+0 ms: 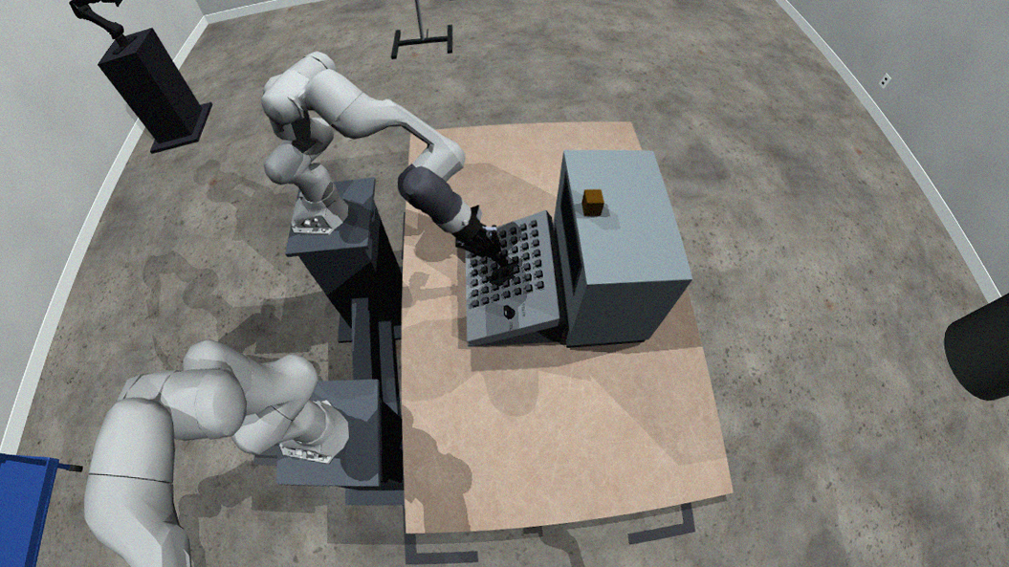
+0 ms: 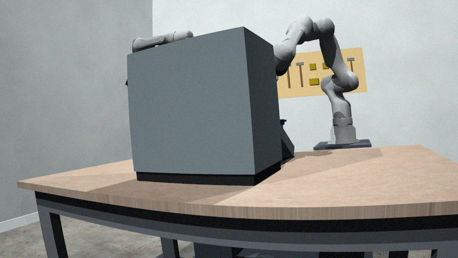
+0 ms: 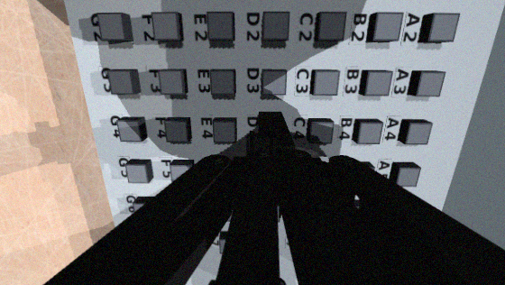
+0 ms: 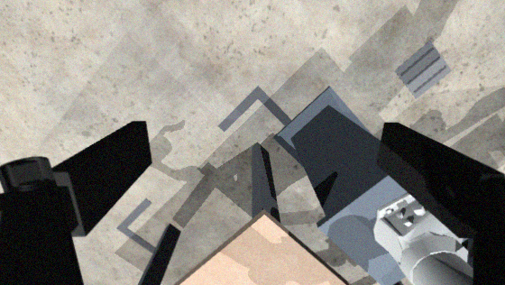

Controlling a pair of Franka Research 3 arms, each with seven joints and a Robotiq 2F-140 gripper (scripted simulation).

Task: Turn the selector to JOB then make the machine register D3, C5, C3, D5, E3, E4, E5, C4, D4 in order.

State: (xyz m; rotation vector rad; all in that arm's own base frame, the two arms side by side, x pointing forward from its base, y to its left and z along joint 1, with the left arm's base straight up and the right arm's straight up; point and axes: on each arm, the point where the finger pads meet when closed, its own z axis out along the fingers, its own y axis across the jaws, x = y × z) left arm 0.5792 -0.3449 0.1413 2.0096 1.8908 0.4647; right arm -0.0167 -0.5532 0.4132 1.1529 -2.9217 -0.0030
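Observation:
Now: the D4 key 2 cm ahead of my left hand and 3 cm below it. The rest, counted from my left hand: D3 key: 2 cm ahead, 3 cm to the left, 3 cm below; then D5 key: 1 cm ahead, 4 cm to the right, 3 cm below; then E4 key: 1 cm behind, 5 cm below.

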